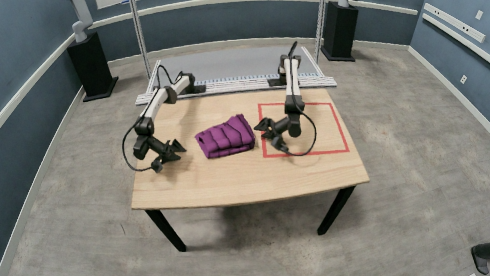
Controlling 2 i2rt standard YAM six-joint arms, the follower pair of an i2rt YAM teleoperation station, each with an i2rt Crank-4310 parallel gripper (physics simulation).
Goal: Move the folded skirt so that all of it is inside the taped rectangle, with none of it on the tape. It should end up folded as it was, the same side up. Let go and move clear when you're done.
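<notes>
The folded purple skirt (227, 137) lies on the table left of the red taped rectangle (340, 127), outside it, with its right edge a short way from the left tape. My left gripper (259, 133) is open, low near the skirt's right edge, its fingers pointing left and its body over the left part of the rectangle. My right gripper (183, 154) is open, low at the left of the skirt, its fingers pointing right, with a gap between them and the fabric. The left arm hides parts of the tape.
The wooden table (240, 192) has its near edge below the skirt. A metal rail (235, 86) with the arm bases runs along the far edge. Cables loop from both arms near the grippers. Two black pedestals (92, 65) (341, 31) stand on the floor behind.
</notes>
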